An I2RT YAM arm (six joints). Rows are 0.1 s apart.
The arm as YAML. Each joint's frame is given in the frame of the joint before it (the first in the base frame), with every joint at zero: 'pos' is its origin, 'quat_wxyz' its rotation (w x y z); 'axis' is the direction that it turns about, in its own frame. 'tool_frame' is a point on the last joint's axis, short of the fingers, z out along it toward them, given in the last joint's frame.
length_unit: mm
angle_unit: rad
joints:
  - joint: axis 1
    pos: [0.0, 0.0, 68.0]
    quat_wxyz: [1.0, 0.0, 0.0, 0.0]
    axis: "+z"
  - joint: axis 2
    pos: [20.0, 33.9, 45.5]
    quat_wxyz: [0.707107, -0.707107, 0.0, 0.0]
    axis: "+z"
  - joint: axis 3
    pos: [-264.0, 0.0, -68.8]
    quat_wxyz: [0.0, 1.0, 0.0, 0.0]
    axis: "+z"
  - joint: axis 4
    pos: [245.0, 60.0, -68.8]
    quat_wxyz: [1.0, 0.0, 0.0, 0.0]
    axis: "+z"
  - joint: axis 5
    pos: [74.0, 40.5, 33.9]
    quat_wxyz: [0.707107, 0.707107, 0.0, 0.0]
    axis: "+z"
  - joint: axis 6
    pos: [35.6, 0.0, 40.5]
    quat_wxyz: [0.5, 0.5, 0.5, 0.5]
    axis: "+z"
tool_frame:
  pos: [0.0, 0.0, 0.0]
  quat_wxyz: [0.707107, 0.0, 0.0, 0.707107]
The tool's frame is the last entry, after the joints.
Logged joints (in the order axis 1, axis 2, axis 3, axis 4, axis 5, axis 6), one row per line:
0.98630, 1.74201, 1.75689, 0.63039, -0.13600, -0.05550
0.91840, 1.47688, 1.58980, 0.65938, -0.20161, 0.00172
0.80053, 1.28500, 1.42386, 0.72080, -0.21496, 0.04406
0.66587, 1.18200, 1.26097, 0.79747, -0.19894, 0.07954
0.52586, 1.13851, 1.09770, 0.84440, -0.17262, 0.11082
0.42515, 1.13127, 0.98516, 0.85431, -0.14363, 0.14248
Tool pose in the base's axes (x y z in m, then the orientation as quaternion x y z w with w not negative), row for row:
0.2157, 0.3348, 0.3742, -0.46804, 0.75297, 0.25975, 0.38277
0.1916, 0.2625, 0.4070, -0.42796, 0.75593, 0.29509, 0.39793
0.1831, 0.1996, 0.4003, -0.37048, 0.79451, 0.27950, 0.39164
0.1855, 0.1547, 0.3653, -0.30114, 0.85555, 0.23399, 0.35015
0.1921, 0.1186, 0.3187, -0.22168, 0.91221, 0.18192, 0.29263
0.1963, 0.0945, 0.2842, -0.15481, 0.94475, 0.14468, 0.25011
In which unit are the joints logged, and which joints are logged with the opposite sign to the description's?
The joints are logged in radians. Opposite sign: axis 4.
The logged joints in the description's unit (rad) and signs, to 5 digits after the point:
0.98630, 1.74201, 1.75689, -0.63039, -0.13600, -0.05550
0.91840, 1.47688, 1.58980, -0.65938, -0.20161, 0.00172
0.80053, 1.28500, 1.42386, -0.72080, -0.21496, 0.04406
0.66587, 1.18200, 1.26097, -0.79747, -0.19894, 0.07954
0.52586, 1.13851, 1.09770, -0.84440, -0.17262, 0.11082
0.42515, 1.13127, 0.98516, -0.85431, -0.14363, 0.14248

